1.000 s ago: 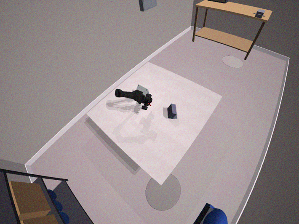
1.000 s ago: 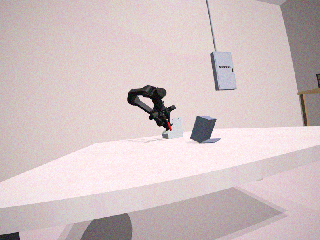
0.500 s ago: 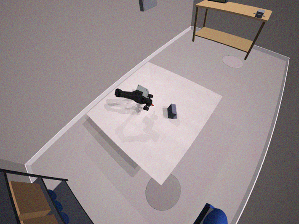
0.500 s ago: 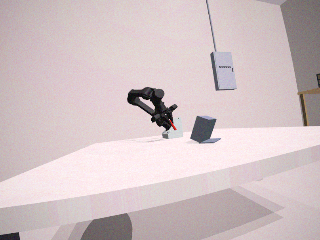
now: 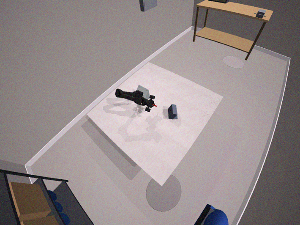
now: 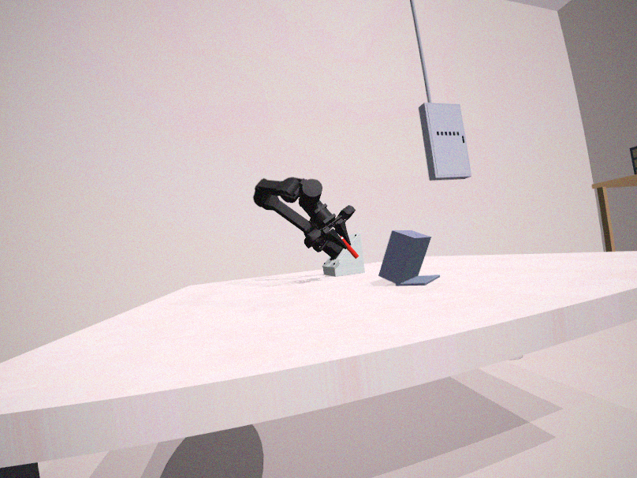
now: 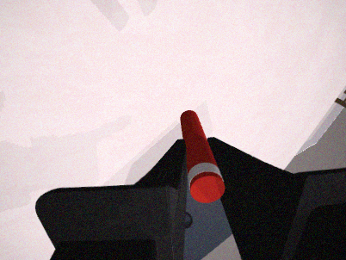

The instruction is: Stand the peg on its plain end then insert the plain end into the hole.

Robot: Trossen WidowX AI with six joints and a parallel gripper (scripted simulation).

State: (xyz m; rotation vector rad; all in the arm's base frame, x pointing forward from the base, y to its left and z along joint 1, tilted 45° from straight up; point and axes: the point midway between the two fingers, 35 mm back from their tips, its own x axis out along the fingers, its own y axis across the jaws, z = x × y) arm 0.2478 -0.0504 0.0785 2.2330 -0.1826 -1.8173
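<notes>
Right now the sloped panel is 210 mm ahead of my gripper tip, 50 mm to the left of it and 40 mm below it. Round my gripper tip: red peg: 10 mm behind, 10 mm to the right, 10 mm above.
</notes>
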